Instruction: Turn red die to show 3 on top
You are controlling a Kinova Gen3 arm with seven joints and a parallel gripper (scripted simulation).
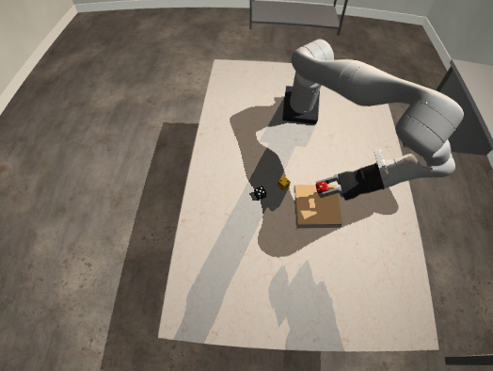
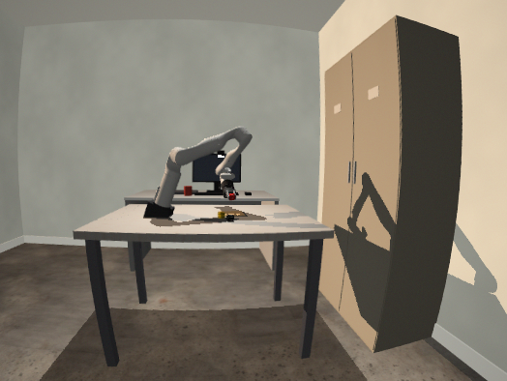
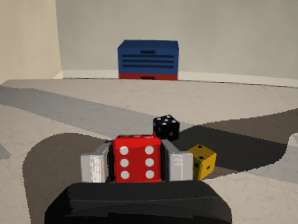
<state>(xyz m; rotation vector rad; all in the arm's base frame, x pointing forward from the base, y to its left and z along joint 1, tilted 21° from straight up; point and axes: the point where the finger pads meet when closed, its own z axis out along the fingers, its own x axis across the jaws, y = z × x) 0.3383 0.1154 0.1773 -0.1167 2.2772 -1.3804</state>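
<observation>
Right now the tan mat is 10 cm below my hand. The rest, counted from my hand: red die right at my hand; then black die 2 cm ahead, 18 cm to the right, 9 cm below; then yellow die 4 cm behind, 12 cm to the right, 9 cm below.
</observation>
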